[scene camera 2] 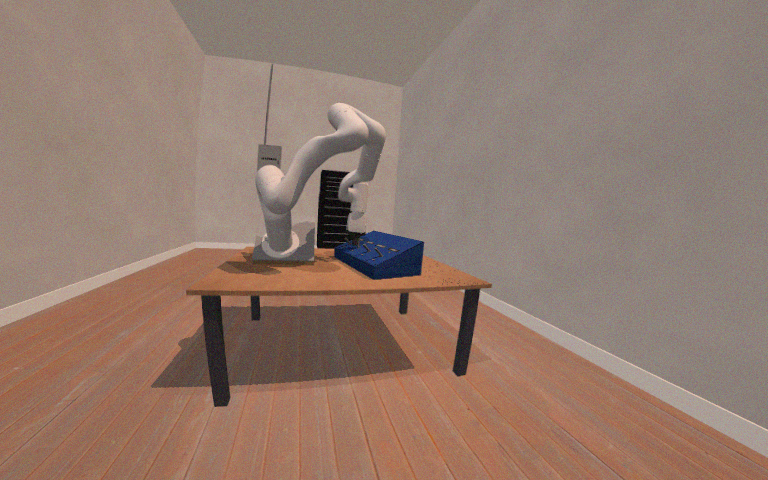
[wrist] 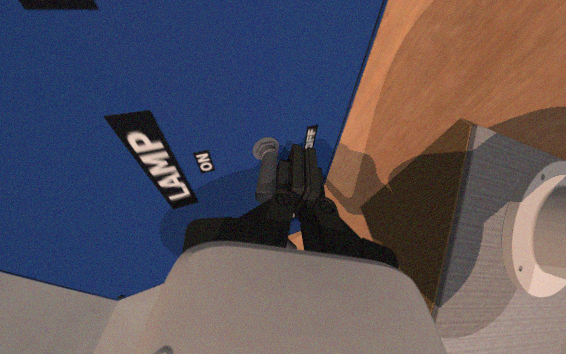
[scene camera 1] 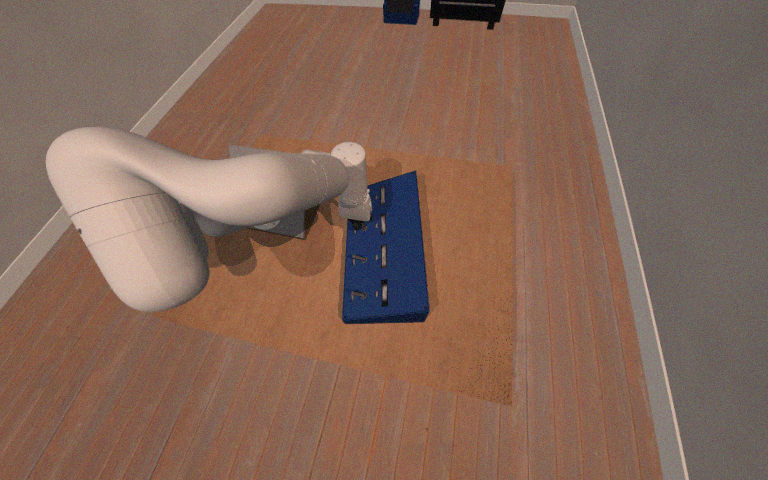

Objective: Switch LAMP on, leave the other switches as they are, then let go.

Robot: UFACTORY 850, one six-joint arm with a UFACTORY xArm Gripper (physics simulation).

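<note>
A blue sloped switch panel (scene camera 1: 404, 243) (scene camera 2: 408, 261) (wrist: 200, 60) stands on the table. In the wrist view, the LAMP label (wrist: 159, 160) and the ON label (wrist: 204, 161) lie left of a grey lever (wrist: 267, 175) with a round base. The OFF label (wrist: 311, 135) is on its other side, partly covered by the fingers. My gripper (scene camera 1: 357, 225) (scene camera 2: 355, 242) (wrist: 297, 160) is shut with nothing between its fingers. It is low over the panel, close beside the lever on the OFF side. Contact and the lever's exact tilt are hard to tell.
More levers, including one lever (scene camera 1: 359, 259) and another lever (scene camera 1: 357, 295), are along the panel, beside a row of slots with pale inserts. The grey robot base plate (scene camera 2: 311, 240) (wrist: 492, 280) stands near the panel's low edge on the wooden table (scene camera 1: 470, 254) (scene camera 2: 317, 280).
</note>
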